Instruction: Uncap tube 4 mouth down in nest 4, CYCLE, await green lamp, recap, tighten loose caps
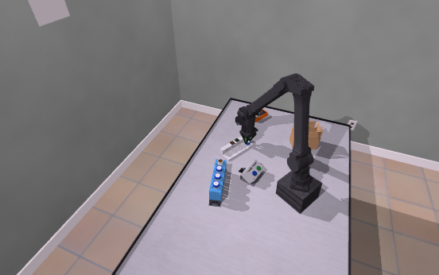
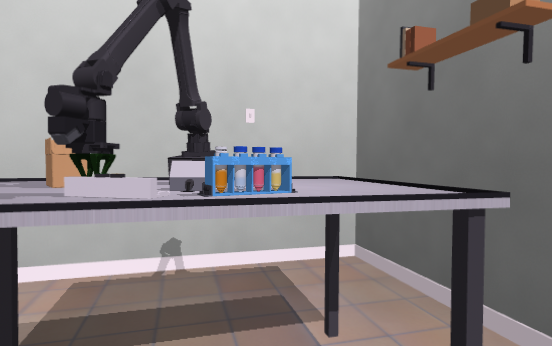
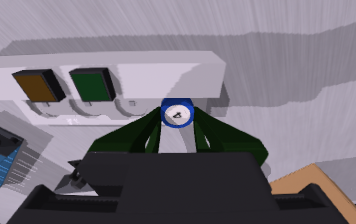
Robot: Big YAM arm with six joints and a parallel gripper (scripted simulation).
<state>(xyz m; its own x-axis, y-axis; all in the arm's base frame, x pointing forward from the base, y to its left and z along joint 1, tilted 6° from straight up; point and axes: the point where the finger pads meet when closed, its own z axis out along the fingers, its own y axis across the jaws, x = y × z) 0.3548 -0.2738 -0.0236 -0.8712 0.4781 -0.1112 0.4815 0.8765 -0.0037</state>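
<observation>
The green ready key is 23 cm to the left of my hand, 13 cm behind it and 3 cm above it. From my hand the other things lie so: white key housing: 25 cm to the left, 11 cm behind, 2 cm above; orange handheld device: 33 cm to the right, 2 cm below, 1 cm ahead; blue cycle key: 27 cm to the left, 12 cm behind, 3 cm above.
</observation>
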